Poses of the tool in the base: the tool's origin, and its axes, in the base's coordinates. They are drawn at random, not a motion.
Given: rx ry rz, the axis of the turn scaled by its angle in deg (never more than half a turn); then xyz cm.
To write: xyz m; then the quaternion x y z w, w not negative. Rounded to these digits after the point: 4 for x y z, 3 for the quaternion.
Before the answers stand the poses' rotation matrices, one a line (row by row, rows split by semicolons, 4 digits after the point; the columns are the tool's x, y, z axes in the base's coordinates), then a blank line. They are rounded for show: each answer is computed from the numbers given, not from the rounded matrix.
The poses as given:
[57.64, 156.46, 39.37, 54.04, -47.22, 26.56]
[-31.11, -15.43, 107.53, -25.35, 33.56, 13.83]
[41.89, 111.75, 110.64, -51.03, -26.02, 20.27]
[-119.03, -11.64, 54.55, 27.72, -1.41, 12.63]
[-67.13, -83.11, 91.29, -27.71, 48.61, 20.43]
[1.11, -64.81, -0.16, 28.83, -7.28, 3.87]
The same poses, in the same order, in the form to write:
-0.7635 0.5763 0.2915; 0.6456 0.6699 0.3666; 0.0160 0.4681 -0.8835
-0.2853 -0.8237 -0.4900; 0.9283 -0.3648 0.0727; -0.2387 -0.4341 0.8687
-0.8254 0.1438 0.5459; 0.5473 -0.0331 0.8363; 0.1384 0.9890 -0.0514
0.7008 -0.1778 -0.6909; 0.4443 -0.6489 0.6176; -0.5582 -0.7398 -0.3758
-0.3676 0.0876 -0.9259; 0.9136 -0.1521 -0.3771; -0.1739 -0.9845 -0.0241
0.4256 -0.0076 -0.9049; -0.0121 0.9998 -0.0141; 0.9048 0.0169 0.4255

[0.5404, -0.4722, 0.2656, 0.335, 0.911, 0.229, 0.076]
[-0.2535, 0.3356, 0.1383, -0.230, -0.114, 0.794, 0.552]
[-0.5103, -0.2602, 0.2027, 0.254, 0.679, 0.672, 0.150]
[0.2772, -0.0141, 0.1263, -0.825, -0.081, 0.378, 0.411]
[-0.2771, 0.4861, 0.2043, -0.450, -0.557, 0.611, 0.338]
[0.2883, -0.0728, 0.0387, 0.009, -0.536, -0.001, 0.844]

